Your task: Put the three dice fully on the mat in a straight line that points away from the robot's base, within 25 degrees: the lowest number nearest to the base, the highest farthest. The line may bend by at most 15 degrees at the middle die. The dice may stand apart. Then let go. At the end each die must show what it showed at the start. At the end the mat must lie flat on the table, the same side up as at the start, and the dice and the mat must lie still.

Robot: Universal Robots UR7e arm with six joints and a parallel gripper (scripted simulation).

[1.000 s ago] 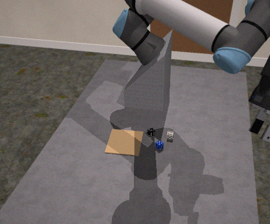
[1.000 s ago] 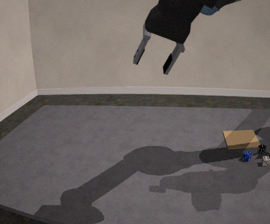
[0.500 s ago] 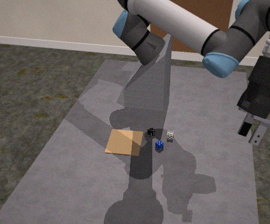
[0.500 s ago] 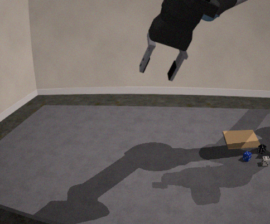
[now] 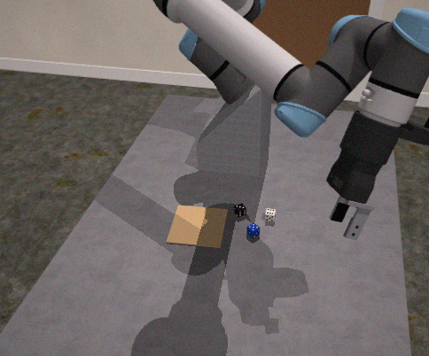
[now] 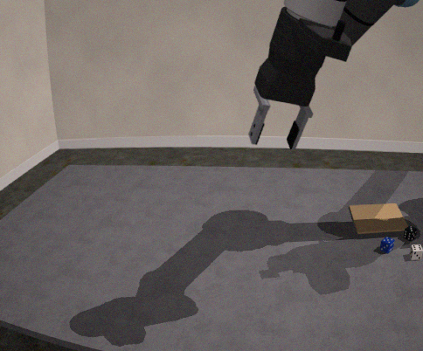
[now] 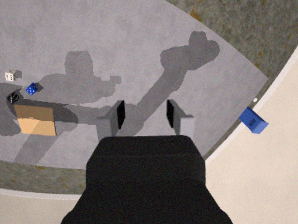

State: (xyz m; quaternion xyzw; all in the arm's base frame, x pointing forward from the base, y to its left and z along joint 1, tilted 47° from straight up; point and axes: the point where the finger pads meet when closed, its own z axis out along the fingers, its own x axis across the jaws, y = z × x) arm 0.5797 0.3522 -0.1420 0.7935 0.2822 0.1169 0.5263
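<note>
The black die lies 280 mm behind my hand, 270 mm to the right of it and 300 mm below it. Round my hand: white die 280 mm behind, 190 mm to the right, 300 mm below; tan mat 200 mm behind, 360 mm to the right, 310 mm below; blue die 220 mm behind, 210 mm to the right, 300 mm below.
</note>
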